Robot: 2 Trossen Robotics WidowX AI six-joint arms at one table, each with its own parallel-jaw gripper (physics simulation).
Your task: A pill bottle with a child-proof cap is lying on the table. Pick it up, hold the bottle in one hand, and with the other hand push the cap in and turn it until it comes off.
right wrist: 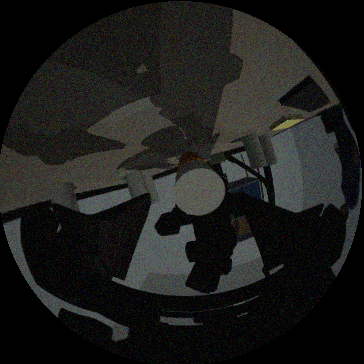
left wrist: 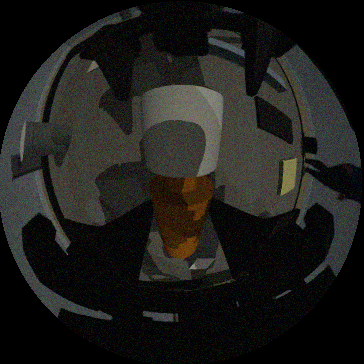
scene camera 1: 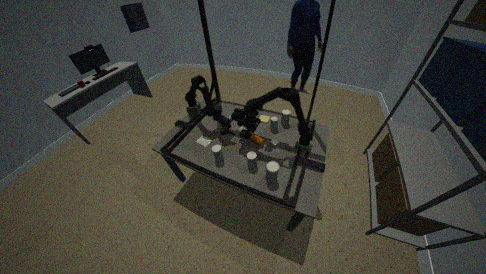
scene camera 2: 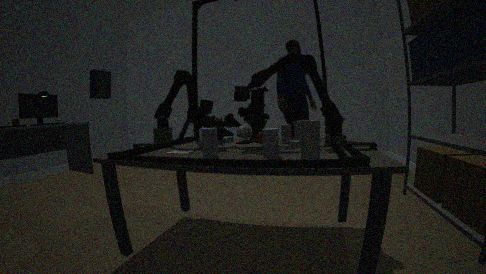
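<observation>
The orange pill bottle point(scene camera 1: 256, 138) point(left wrist: 179, 217) point(scene camera 2: 258, 137) is held level above the table point(scene camera 1: 234, 169), and its white cap point(left wrist: 183, 129) point(right wrist: 199, 189) point(scene camera 2: 243, 131) is on it. My left gripper point(scene camera 1: 248, 132) point(left wrist: 180, 202) is shut on the bottle's body. My right gripper point(scene camera 1: 227, 129) point(scene camera 2: 232, 121) is open. In the wrist views its fingers stand wide on either side of the cap's end, with a gap on each side. The cap faces the right wrist camera end-on.
Several white cylinders stand on the table, three near the front point(scene camera 1: 216, 149) point(scene camera 1: 251, 155) point(scene camera 1: 272, 167) and two at the back point(scene camera 1: 274, 119) point(scene camera 1: 286, 112). A yellow note point(scene camera 1: 265, 118) and a white sheet point(scene camera 1: 204, 141) lie flat. A person point(scene camera 1: 304, 41) stands behind the table.
</observation>
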